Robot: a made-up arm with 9 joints. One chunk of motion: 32 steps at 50 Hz.
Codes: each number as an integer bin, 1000 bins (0 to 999) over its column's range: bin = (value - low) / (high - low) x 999, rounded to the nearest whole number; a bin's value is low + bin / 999 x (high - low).
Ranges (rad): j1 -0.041..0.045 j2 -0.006..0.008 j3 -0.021..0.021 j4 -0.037..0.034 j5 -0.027..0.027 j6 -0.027..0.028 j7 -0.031..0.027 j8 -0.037..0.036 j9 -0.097..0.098
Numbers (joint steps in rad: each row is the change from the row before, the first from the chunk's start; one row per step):
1: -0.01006 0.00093 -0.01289 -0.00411 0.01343 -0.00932 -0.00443 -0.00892 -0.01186
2: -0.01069 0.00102 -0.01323 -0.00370 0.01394 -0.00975 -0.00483 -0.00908 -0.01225
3: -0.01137 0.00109 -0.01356 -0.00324 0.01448 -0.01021 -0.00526 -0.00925 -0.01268
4: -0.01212 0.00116 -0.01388 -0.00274 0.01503 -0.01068 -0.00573 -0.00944 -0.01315
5: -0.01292 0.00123 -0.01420 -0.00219 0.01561 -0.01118 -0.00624 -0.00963 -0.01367
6: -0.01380 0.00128 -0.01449 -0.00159 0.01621 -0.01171 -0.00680 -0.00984 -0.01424
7: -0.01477 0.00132 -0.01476 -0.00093 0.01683 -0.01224 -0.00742 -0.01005 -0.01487
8: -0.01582 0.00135 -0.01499 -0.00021 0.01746 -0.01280 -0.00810 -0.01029 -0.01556
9: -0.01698 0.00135 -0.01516 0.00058 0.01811 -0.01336 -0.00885 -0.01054 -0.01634
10: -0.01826 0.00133 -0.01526 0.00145 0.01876 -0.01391 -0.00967 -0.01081 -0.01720
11: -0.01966 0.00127 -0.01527 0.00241 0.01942 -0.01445 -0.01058 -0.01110 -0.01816
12: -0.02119 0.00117 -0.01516 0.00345 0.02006 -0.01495 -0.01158 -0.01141 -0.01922
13: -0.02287 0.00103 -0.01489 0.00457 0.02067 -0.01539 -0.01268 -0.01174 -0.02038
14: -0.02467 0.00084 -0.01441 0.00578 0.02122 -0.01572 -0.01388 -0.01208 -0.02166
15: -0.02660 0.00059 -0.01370 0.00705 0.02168 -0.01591 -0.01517 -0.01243 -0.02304
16: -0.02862 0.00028 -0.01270 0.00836 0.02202 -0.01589 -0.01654 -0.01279 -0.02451
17: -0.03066 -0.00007 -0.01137 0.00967 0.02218 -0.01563 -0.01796 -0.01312 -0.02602
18: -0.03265 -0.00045 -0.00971 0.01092 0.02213 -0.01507 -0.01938 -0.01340 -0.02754
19: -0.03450 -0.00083 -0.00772 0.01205 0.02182 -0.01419 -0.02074 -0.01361 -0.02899
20: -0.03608 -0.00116 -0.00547 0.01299 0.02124 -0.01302 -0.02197 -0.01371 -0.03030
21: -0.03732 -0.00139 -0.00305 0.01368 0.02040 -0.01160 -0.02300 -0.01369 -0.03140
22: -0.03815 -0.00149 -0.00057 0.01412 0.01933 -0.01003 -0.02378 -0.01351 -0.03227
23: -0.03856 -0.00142 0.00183 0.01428 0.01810 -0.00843 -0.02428 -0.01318 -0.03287
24: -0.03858 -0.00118 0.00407 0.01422 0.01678 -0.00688 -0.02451 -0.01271 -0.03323
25: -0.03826 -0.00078 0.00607 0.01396 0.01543 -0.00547 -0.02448 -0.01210 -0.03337
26: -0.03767 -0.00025 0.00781 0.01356 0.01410 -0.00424 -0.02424 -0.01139 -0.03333
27: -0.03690 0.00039 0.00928 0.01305 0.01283 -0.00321 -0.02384 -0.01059 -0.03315
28: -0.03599 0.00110 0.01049 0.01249 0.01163 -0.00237 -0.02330 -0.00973 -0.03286
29: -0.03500 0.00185 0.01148 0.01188 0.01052 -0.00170 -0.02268 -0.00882 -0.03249
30: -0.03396 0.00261 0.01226 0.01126 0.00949 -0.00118 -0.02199 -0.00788 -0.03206
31: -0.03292 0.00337 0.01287 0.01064 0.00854 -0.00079 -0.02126 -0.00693 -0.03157
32: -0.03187 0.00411 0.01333 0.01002 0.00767 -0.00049 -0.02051 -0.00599 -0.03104
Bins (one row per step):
1: 359 495 193 463 748 321 458 384 436
2: 352 501 185 469 757 313 451 382 434
3: 344 506 177 475 767 305 443 380 432
4: 335 511 169 482 778 296 435 377 430
5: 326 516 162 490 788 287 426 375 427
6: 316 519 155 498 799 278 417 372 424
7: 305 522 148 508 811 268 406 369 421
8: 292 524 143 518 823 258 394 366 417
9: 279 524 139 529 835 248 382 362 413
10: 264 523 137 541 847 238 367 358 409
11: 248 519 136 555 859 228 352 354 404
12: 230 512 139 569 871 219 334 350 398
13: 211 502 145 585 882 211 316 346 393
14: 190 488 157 602 892 205 295 341 386
15: 167 470 174 620 901 201 273 336 379
16: 144 448 197 638 907 202 249 331 371
17: 120 423 229 657 910 207 225 327 364
18: 97 396 269 674 909 217 200 323 356
19: 76 369 316 690 903 233 177 320 348
20: 57 345 369 703 892 254 156 319 342
21: 43 329 427 713 877 280 138 319 336
22: 33 322 486 719 857 308 124 321 332
23: 28 327 543 722 834 337 116 326 329
24: 28 344 596 721 810 365 112 332 327
25: 32 372 644 717 785 391 112 341 326
26: 39 410 685 711 760 413 116 350 326
27: 48 456 720 704 737 432 123 361 327
28: 58 507 749 696 715 447 133 373 329
29: 70 560 773 688 694 460 143 386 330
30: 82 614 791 679 675 469 155 399 333
31: 94 669 806 670 657 476 168 412 335
32: 106 721 817 662 641 482 181 424 338

